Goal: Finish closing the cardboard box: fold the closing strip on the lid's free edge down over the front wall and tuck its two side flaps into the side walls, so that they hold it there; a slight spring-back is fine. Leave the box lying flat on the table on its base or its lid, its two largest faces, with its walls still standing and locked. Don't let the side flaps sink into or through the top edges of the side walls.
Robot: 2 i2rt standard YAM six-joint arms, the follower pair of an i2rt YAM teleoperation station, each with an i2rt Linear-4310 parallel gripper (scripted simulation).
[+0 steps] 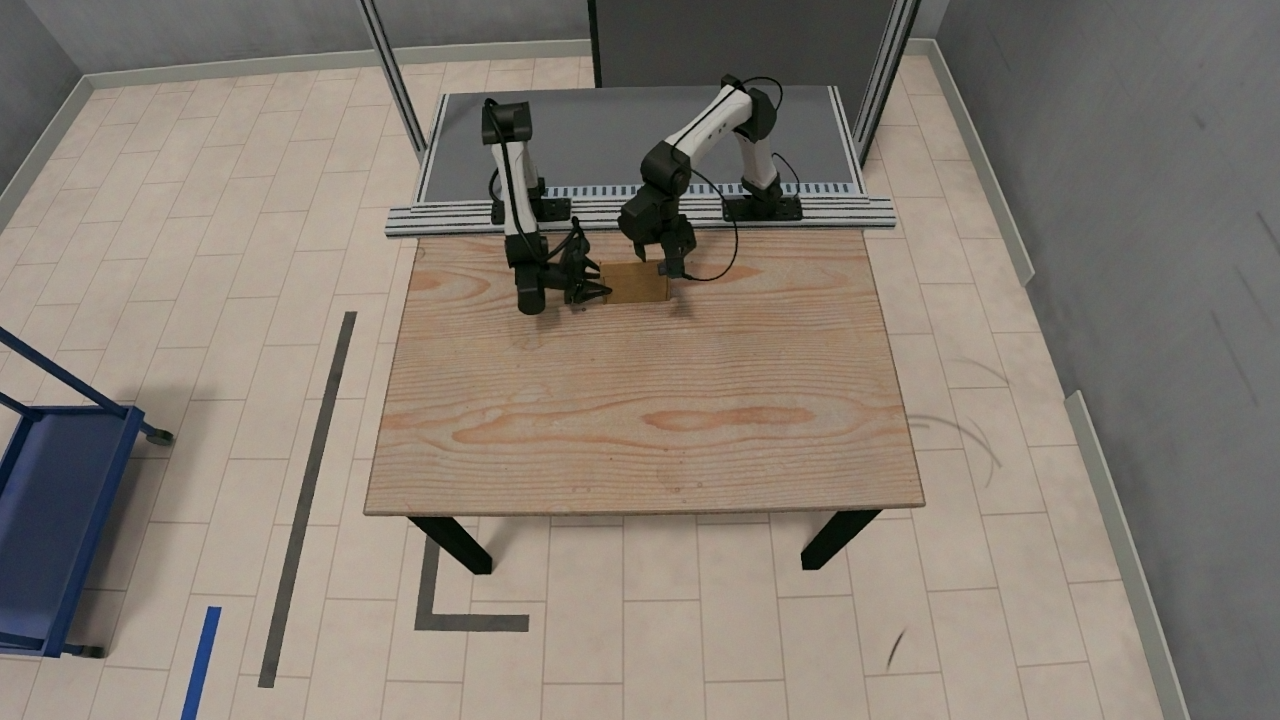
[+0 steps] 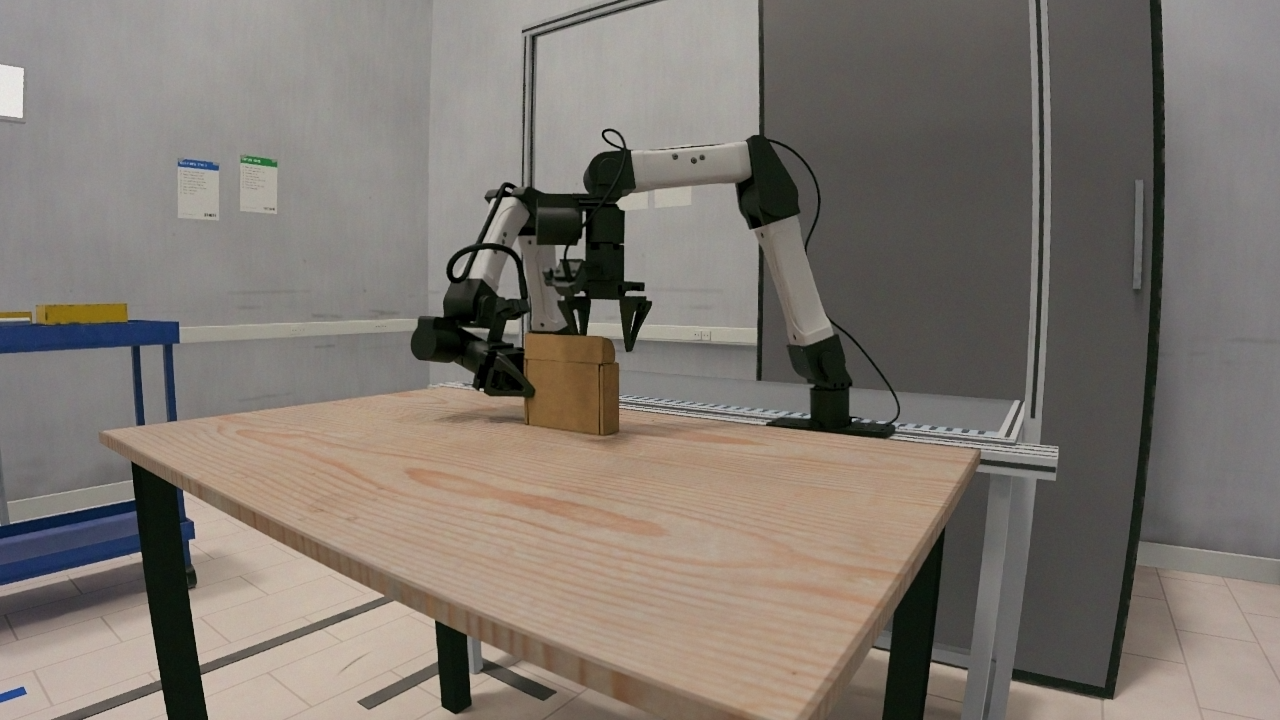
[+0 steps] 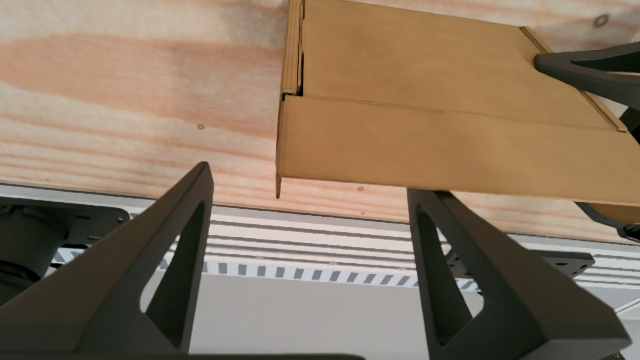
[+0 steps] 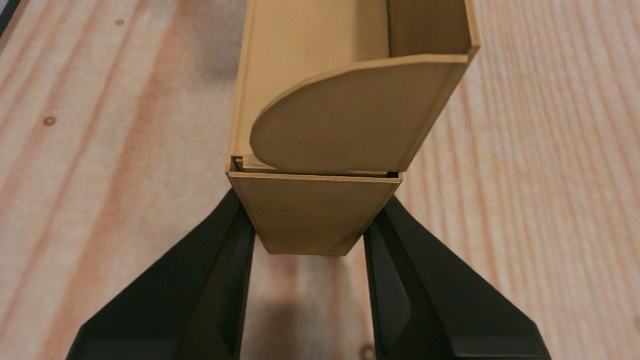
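A rounded side flap (image 4: 365, 116) is visible. My right gripper appears at (image 2: 542, 391), (image 1: 610, 283) and (image 4: 310, 178); my left gripper at (image 2: 604, 350), (image 1: 663, 259) and (image 3: 312, 174).
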